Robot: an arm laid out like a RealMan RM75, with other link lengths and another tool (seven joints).
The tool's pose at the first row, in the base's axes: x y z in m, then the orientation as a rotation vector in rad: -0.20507 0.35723 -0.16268 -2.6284 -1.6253 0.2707
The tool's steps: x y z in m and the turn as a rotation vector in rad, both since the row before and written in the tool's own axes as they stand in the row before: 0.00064 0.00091 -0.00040 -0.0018 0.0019 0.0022; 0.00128 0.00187 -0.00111 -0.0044 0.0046 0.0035; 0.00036 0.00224 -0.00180 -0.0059 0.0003 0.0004; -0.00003 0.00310 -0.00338 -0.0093 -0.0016 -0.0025; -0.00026 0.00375 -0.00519 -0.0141 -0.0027 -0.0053; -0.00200 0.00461 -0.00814 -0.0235 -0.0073 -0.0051; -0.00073 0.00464 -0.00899 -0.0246 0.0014 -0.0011; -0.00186 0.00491 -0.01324 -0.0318 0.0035 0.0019; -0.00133 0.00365 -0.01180 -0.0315 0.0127 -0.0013; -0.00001 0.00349 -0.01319 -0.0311 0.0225 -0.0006; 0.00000 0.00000 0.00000 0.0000 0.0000 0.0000; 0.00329 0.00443 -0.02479 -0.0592 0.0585 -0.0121
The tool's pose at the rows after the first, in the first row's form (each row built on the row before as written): -0.20392 0.35741 -0.16248 -2.6311 -1.6230 0.2669; -0.20152 0.35777 -0.16178 -2.6360 -1.6197 0.2575; -0.19910 0.35717 -0.16031 -2.6406 -1.6224 0.2527; -0.19585 0.35593 -0.15732 -2.6457 -1.6313 0.2479; -0.19188 0.35433 -0.15255 -2.6521 -1.6468 0.2408; -0.18754 0.35107 -0.14467 2.6451 1.6551 -0.2309; -0.18264 0.34917 -0.13599 2.6273 1.6489 -0.2074; -0.17776 0.34667 -0.12284 2.6076 1.6367 -0.1751; -0.17428 0.34518 -0.11101 2.5900 1.6315 -0.1320; -0.17072 0.34514 -0.09784 2.5774 1.6282 -0.0772; -0.17072 0.34514 -0.09784 2.5774 1.6282 -0.0772; -0.16546 0.34880 -0.07326 2.5491 1.6395 0.0453
